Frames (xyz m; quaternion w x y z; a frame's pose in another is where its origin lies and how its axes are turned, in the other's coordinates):
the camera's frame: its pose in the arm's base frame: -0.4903 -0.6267 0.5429 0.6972 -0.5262 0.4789 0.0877
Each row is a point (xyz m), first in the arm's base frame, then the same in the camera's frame.
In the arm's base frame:
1: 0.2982 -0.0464 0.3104
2: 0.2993 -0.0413 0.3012
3: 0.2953 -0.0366 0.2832
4: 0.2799 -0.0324 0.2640
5: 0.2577 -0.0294 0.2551
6: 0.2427 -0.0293 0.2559
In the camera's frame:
1: 0.3699 -0.0927 0.9312
2: 0.3755 -0.0852 0.9361
3: 0.3853 -0.0690 0.9379
4: 0.3902 -0.0451 0.9327
5: 0.3842 -0.0241 0.9225
6: 0.3756 -0.0152 0.9139

